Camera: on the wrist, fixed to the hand. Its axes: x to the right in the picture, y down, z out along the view.
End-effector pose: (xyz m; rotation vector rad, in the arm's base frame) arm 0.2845 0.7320 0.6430 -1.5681 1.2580 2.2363
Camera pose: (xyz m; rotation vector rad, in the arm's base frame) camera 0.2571 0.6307 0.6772 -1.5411 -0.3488 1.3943
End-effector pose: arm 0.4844 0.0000 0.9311 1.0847 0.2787 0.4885
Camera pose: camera 0.4551 0.0822 0.9987 0.3959 0.7863 -0.8180
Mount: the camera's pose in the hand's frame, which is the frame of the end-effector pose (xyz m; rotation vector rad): 0.0179 0.0985 -0.0465 -0.2913 -0.0960 -1.4714
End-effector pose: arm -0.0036 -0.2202 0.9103 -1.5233 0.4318 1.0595
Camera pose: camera -0.0522 -0.2836 0.8341 -1.4924 -0.8771 -0.0078
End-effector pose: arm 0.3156 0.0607 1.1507 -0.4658 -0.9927 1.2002
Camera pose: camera 0.3005 0.1193 1.0584 0.1639 -1.2038 -0.2504
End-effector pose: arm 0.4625 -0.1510 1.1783 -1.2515 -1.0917 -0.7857
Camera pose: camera 0.5688 -0.1767 1.1635 -0.5103 -2.0069 -2.0200
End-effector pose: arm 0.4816 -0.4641 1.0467 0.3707 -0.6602 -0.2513
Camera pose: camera 0.5356 -0.3693 1.0632 0.5084 -0.3202 -1.7509
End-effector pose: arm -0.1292 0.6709 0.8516 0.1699 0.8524 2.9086
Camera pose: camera -0.1601 0.5661 0.8675 -0.2494 0.2526 1.5570
